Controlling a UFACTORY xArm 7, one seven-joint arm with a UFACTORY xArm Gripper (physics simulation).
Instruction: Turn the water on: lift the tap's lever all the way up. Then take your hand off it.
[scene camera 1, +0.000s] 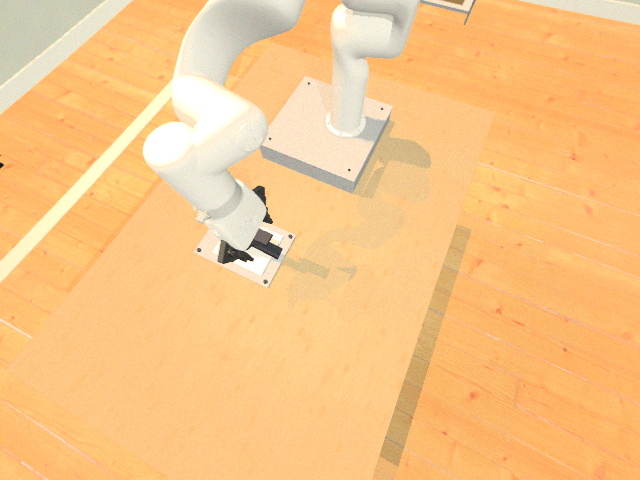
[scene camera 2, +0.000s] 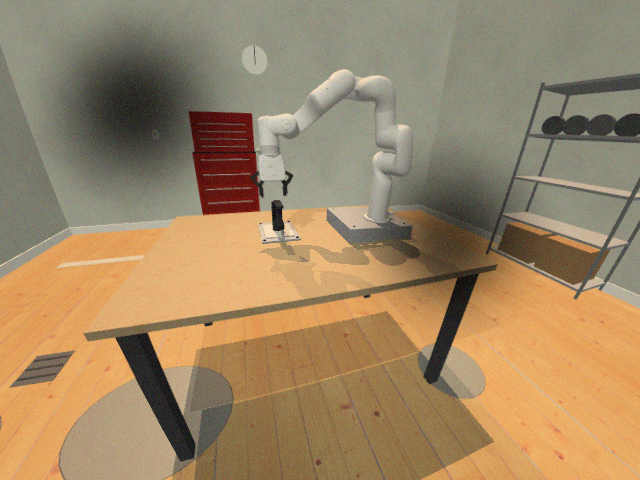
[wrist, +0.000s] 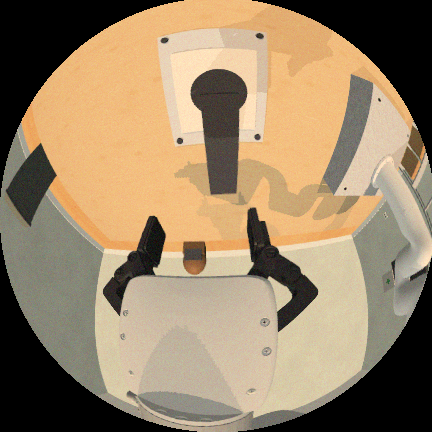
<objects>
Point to my gripper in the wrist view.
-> At 201, 221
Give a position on a black tap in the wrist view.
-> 187, 65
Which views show my gripper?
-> Scene camera 1, scene camera 2 and the wrist view: all of them.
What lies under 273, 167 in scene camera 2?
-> My gripper.
</objects>
